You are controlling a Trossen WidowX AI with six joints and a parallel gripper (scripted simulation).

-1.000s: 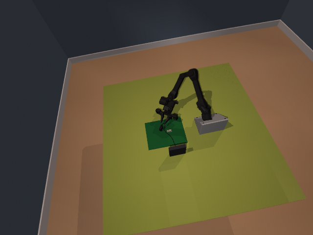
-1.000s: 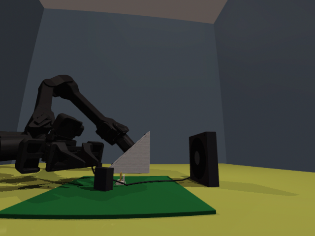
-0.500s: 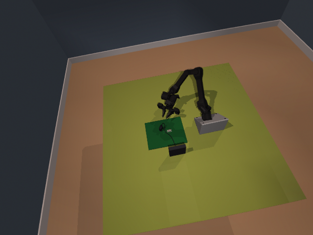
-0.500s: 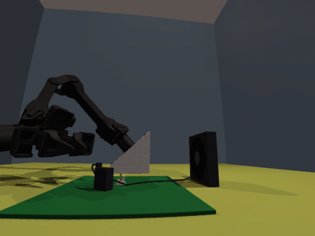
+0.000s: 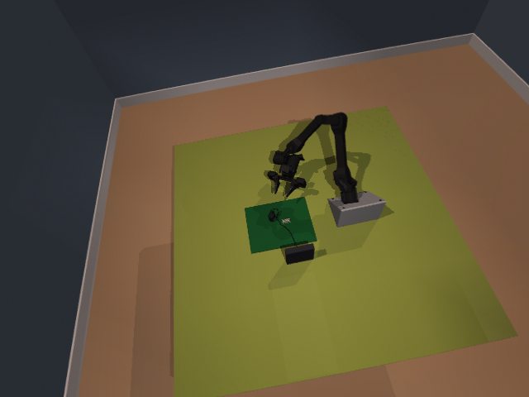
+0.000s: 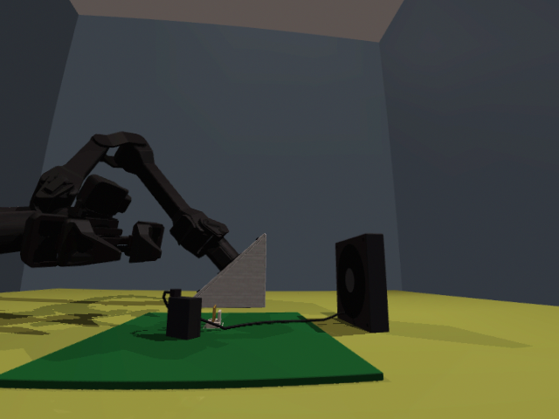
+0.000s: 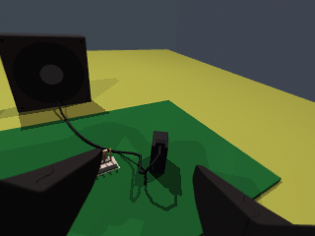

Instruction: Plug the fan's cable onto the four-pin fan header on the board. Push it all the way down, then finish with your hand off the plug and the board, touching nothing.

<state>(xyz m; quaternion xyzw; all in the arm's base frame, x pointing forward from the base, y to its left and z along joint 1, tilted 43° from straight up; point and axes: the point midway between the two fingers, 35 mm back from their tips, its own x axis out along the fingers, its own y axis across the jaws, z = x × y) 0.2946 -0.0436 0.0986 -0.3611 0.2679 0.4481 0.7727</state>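
Now: the black plug 70 mm to the left of my gripper tip, 70 mm below it and 50 mm ahead of it. Also, from my gripper tip: black fan (280 mm to the left, 50 mm behind, 30 mm below); then green board (100 mm to the left, 100 mm below, 20 mm ahead); then white four-pin header (90 mm to the left, 90 mm below, 10 mm behind).
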